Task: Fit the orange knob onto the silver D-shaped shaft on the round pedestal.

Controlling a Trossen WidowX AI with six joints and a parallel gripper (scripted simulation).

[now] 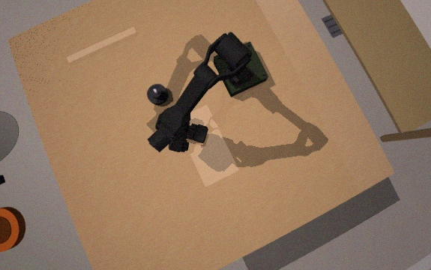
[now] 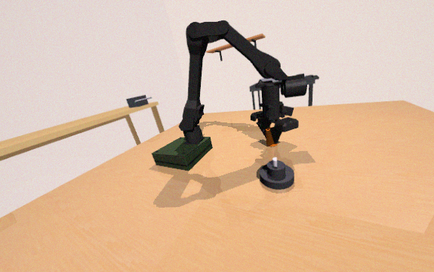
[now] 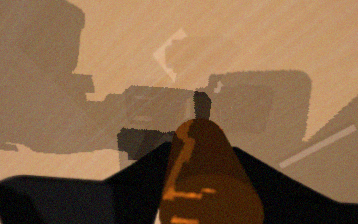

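The black round pedestal lies 20 mm ahead of my gripper tip, 190 mm to the right of it and 20 mm above it. From my gripper tip the other things lie so: orange knob: 30 mm above.
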